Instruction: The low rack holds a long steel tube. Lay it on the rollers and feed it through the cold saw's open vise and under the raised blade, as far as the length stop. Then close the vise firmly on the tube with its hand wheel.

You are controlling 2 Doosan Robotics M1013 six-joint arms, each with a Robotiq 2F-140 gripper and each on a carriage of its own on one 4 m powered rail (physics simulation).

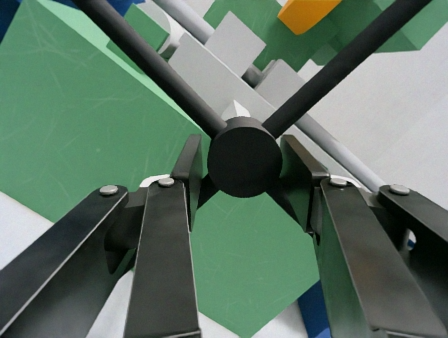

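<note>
The black hub of the hand wheel [245, 157] sits between the two fingers of my right gripper [240, 154]. The gripper is shut on the hub, with one pad on each side, though a thin gap shows at the left pad. The wheel's spokes spread out like an X. Behind them, a long steel tube [330, 145] runs from upper left to lower right past grey vise blocks [236, 45] [280, 82]. The fingers and wheel cover part of the vise. The blade and the length stop cannot be made out. My left gripper does not show.
A large green machine surface [75, 115] fills the left side behind the wheel and continues below the hub. An orange part [306, 15] and green blocks stand at the top right. A blue part [315, 310] shows at the bottom.
</note>
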